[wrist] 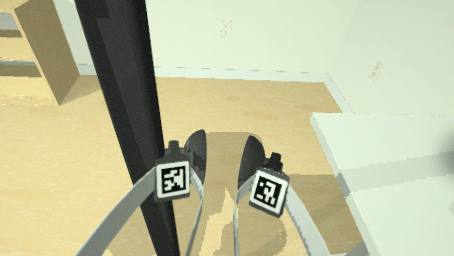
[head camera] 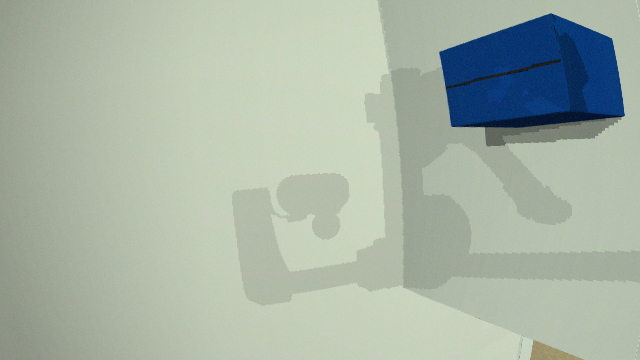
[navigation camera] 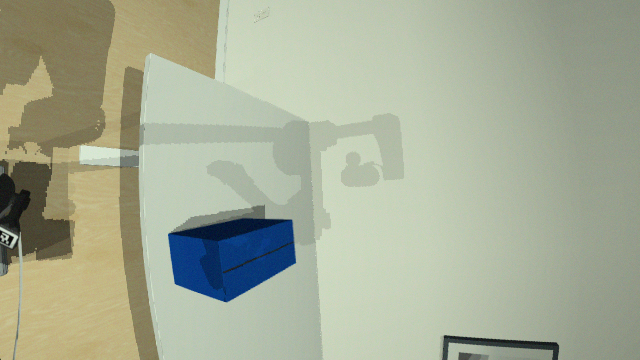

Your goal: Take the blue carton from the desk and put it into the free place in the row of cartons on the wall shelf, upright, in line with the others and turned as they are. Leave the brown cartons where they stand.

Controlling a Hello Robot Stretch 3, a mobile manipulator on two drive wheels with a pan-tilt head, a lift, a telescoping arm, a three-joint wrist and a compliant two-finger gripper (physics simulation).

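Frame: origin at the robot's base, x ahead, y left, z up, level; centimetres.
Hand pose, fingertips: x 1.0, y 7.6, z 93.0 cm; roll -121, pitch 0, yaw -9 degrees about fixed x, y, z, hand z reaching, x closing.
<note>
After its pixels a point has its place.
The blue carton [head camera: 505, 87] @(x 41.8, y -7.1, z 90.0 cm) [navigation camera: 257, 267] @(x 40.5, y -11.0, z 90.0 cm) stands on the white desk [head camera: 595, 175] @(x 37.3, y 5.7, z 72.0 cm) [navigation camera: 225, 330] @(x 44.1, y -33.6, z 72.0 cm) [wrist: 395, 135], near the wall. A thin dark line crosses one of its faces. My gripper [wrist: 224, 152] @(x 1.0, y 7.6, z 93.0 cm) is open, with a gap between its two dark fingertips and nothing in it. It hangs over the wooden floor beside the desk edge, apart from the carton. In the navigation view, part of it shows at the left edge, with a square marker [navigation camera: 7, 237]. The wall shelf and the brown cartons do not show in these views.
A black upright bar [wrist: 125, 95] runs close beside the left finger. A low wooden bookcase [wrist: 45, 47] stands at the upper left of the wrist view. A white desk foot [navigation camera: 105, 156] reaches out over the floor. A framed picture [navigation camera: 500, 341] @(x 104.1, y -61.6, z 152.7 cm) hangs on the wall. Robot shadows fall on desk and wall.
</note>
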